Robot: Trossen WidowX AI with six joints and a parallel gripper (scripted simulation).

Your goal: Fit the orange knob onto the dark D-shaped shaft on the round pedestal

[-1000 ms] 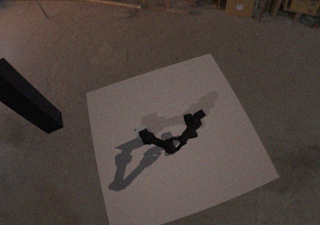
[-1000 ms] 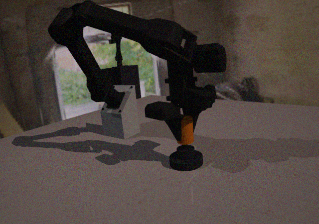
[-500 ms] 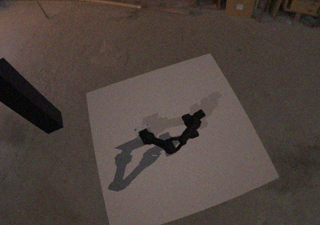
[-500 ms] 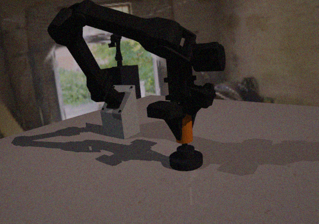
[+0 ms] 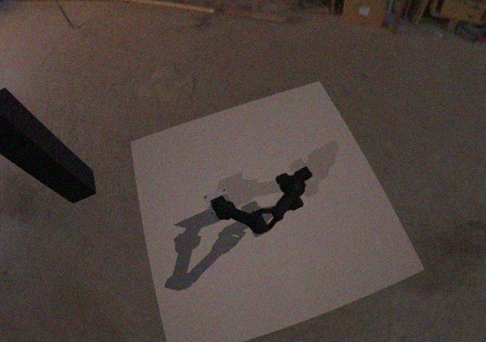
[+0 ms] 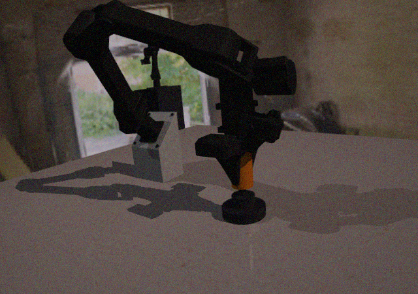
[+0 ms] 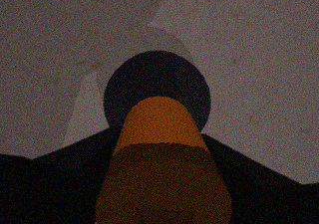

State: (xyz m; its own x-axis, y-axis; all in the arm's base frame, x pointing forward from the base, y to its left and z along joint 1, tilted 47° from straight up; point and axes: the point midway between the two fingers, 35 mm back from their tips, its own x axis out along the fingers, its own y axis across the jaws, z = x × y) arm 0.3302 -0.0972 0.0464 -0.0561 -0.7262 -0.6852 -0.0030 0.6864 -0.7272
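Right now my gripper tip is 20 mm below the orange knob. Round my gripper tip: dark round pedestal 40 mm below.
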